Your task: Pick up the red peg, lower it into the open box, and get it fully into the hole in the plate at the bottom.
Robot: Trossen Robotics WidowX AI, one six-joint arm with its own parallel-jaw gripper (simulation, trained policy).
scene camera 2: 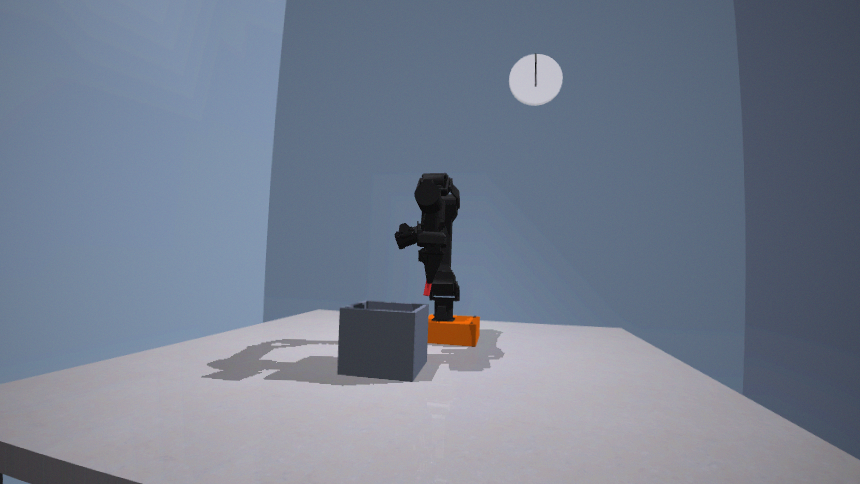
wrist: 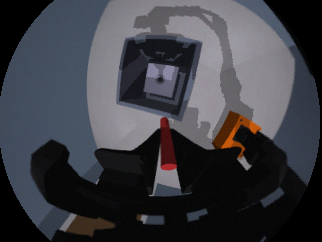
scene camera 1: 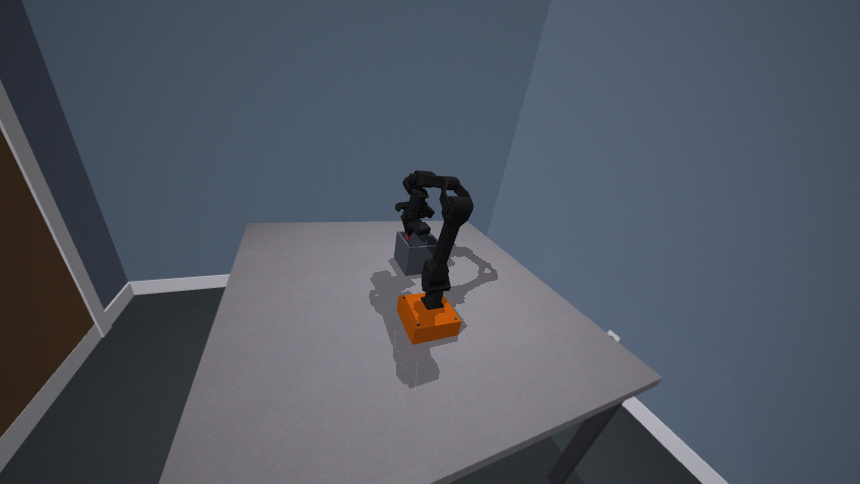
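Note:
Scene camera 2 gives me my gripper [scene camera 2: 429, 284] and a grey box [scene camera 2: 386, 340], and scene camera 2 does not show the plate, hidden by the grey box. The plate [wrist: 156, 73] is there in the wrist view, where I also find the grey box [wrist: 138, 52] and my gripper [wrist: 165, 131]. As for scene camera 1, it lets me see the grey box [scene camera 1: 410, 255] and my gripper [scene camera 1: 407, 234]. Scene camera 1 misses the plate, hidden by the grey box.

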